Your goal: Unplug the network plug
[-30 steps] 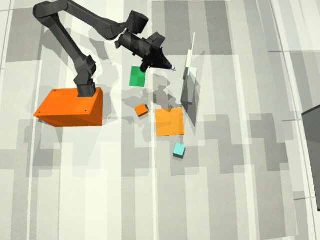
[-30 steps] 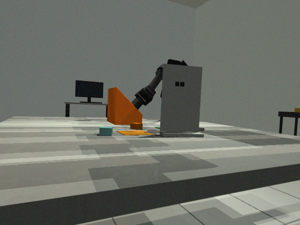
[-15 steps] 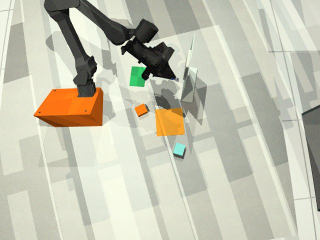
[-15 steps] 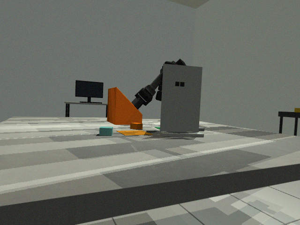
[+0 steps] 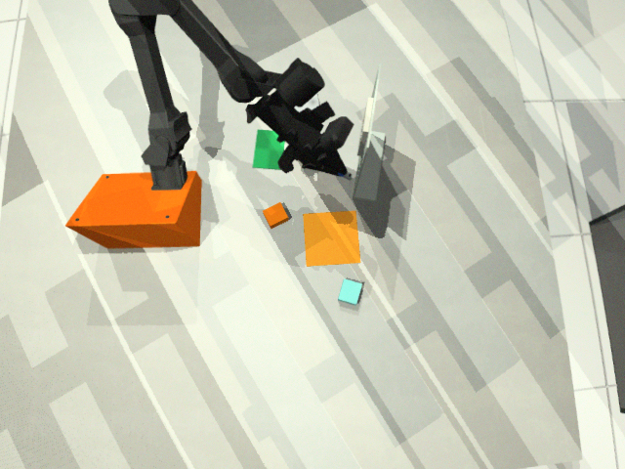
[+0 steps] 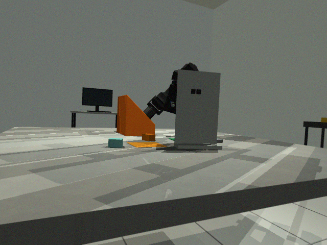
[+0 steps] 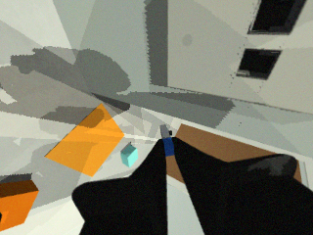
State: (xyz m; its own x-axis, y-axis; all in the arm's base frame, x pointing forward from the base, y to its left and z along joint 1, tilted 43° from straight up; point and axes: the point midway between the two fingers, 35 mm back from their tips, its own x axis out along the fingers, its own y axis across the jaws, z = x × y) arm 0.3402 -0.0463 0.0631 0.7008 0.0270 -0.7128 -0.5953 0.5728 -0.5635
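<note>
Now: gripper tip 16 cm above the orange marked square, 9 cm to the left of it and 2 cm past it. The rest, counted from my gripper tip: orange cube (15 cm below, 14 cm behind, 4 cm to the right); then network plug (1 cm ahead); then grey panel (8 cm to the left, 5 cm ahead, 3 cm below).
</note>
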